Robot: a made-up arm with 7 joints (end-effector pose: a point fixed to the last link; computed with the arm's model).
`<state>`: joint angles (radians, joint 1 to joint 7).
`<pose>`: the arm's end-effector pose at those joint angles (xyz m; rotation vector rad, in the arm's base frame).
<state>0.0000 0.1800 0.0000 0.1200 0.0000 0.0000 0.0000</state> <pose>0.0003 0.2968 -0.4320 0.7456 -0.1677 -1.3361</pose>
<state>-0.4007 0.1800 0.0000 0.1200 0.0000 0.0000 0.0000</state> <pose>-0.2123 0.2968 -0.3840 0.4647 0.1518 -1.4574</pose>
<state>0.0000 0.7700 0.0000 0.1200 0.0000 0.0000 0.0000</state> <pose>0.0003 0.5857 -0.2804 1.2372 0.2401 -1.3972</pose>
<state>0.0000 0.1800 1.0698 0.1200 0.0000 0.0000 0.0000</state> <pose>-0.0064 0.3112 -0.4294 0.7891 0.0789 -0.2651</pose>
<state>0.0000 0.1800 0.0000 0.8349 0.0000 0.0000 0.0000</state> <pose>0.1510 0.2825 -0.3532 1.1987 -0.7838 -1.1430</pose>
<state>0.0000 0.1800 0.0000 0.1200 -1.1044 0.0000 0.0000</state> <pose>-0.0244 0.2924 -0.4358 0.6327 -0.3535 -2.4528</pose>
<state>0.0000 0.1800 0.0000 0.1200 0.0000 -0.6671 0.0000</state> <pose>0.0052 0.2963 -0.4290 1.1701 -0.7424 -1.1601</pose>
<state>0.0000 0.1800 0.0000 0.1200 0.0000 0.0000 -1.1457</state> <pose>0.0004 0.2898 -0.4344 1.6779 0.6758 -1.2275</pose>
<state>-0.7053 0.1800 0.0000 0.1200 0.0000 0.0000 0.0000</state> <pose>-0.3518 0.2968 -0.2936 0.2399 0.3940 -1.5220</pose>
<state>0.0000 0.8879 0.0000 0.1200 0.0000 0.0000 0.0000</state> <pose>0.0003 0.6299 -0.2313 1.3338 0.3263 -1.3993</pose>
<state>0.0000 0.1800 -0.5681 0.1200 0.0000 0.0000 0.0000</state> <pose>-0.0031 0.2888 -0.4334 0.6511 -0.3100 -1.9000</pose>
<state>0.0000 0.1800 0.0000 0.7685 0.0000 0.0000 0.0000</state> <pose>0.1399 0.2846 -0.3648 1.1589 -0.7263 -1.1666</pose>
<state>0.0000 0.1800 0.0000 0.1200 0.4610 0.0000 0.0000</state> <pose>0.0064 0.3057 -0.4296 0.7398 -0.0936 -0.8710</pose>
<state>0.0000 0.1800 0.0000 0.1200 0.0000 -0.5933 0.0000</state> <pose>0.0048 0.2964 -0.4295 1.1255 -0.6785 -1.1853</pose>
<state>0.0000 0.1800 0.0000 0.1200 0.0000 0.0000 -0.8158</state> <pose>0.0003 0.2915 -0.4329 1.4200 0.4205 -1.2947</pose>
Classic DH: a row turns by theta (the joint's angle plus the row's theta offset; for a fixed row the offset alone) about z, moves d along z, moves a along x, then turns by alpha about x. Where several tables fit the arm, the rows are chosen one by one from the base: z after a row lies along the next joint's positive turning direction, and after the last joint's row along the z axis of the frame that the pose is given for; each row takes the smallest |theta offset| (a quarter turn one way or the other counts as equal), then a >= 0, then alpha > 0; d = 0 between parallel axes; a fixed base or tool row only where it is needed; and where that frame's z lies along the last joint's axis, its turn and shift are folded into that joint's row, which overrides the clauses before.
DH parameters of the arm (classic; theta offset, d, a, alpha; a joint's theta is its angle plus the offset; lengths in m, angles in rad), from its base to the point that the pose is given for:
base (fixed): 0 0.1155 0.0122 1.5708
joint 1: 1.5708 -0.1919 0.0036 1.5708
joint 2: -1.5708 -0.0276 0.0062 -1.5708
joint 3: 1.5708 -0.3191 0.0161 -1.5708
joint 4: 0 -0.016 0.0139 1.5708
joint 5: 0 -0.2351 -0.0157 1.5708
joint 6: -1.5708 -0.0204 0.0151 -1.5708
joint 7: 1.2926 -0.0032 -0.0044 -1.1436
tool (fixed): 0.2685 0.0058 0 0

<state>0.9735 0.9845 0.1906 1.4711 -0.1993 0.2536 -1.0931</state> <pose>0.2532 0.5034 0.1902 2.8198 0.0582 1.1909</pose>
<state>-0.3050 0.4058 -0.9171 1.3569 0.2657 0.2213 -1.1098</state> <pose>-0.0073 0.1755 -0.2982 1.5816 -0.5502 -1.4459</pose>
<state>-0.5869 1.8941 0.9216 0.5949 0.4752 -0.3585 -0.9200</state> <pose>0.2051 0.6417 0.3167 -2.9992 -0.0075 -0.2908</pose>
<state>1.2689 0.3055 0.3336 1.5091 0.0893 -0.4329 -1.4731</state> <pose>0.3403 0.3595 0.2144 1.2733 -0.6810 2.1587</pose>
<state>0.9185 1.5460 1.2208 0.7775 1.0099 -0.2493 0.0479</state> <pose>-0.1092 0.6811 0.2169 -1.9603 1.2672 -1.9153</pose>
